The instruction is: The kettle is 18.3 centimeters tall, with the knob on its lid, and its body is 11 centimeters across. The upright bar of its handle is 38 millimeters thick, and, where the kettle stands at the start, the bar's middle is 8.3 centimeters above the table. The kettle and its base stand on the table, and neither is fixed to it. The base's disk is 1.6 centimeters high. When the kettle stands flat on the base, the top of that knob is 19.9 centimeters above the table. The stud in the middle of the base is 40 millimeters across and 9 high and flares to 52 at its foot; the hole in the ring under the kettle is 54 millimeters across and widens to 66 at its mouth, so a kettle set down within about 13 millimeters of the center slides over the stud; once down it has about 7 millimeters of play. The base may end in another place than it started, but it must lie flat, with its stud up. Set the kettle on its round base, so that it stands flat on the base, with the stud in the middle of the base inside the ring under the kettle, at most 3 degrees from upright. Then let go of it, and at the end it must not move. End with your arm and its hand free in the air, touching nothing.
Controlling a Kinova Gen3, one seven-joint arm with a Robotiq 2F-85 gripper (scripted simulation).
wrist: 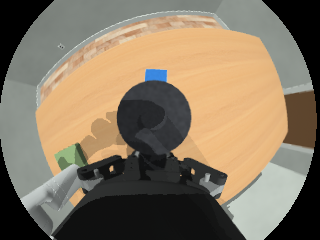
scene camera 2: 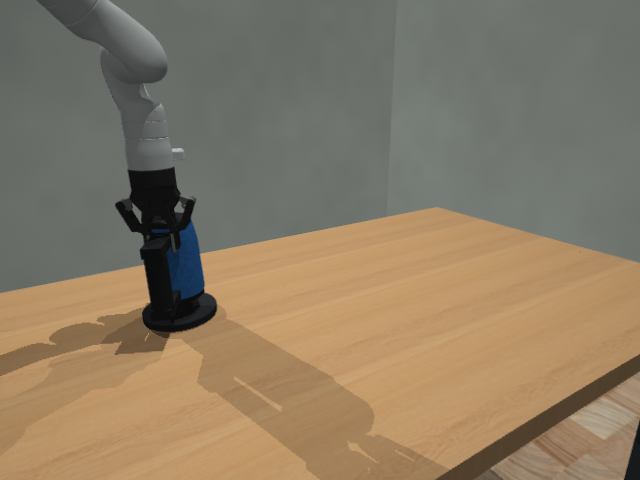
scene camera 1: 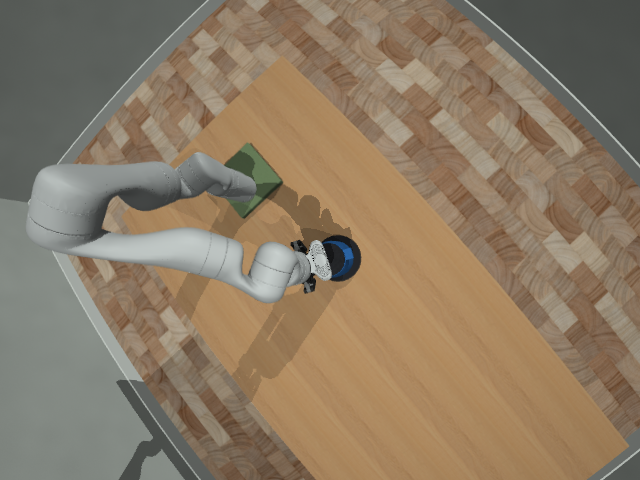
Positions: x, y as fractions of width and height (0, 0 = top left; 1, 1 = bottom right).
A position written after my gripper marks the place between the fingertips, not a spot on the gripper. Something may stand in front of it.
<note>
In view: my gripper (scene camera 2: 0.26, 0.53), a blue kettle (scene camera 2: 0.29, 0.57) and a round black base (scene camera 2: 0.30, 0.66).
The blue kettle is seen too in the wrist view (wrist: 0.53, 0.51) and in scene camera 1 (scene camera 1: 0.53, 0.53). My gripper shows as well in the wrist view (wrist: 0.48, 0.64).
</note>
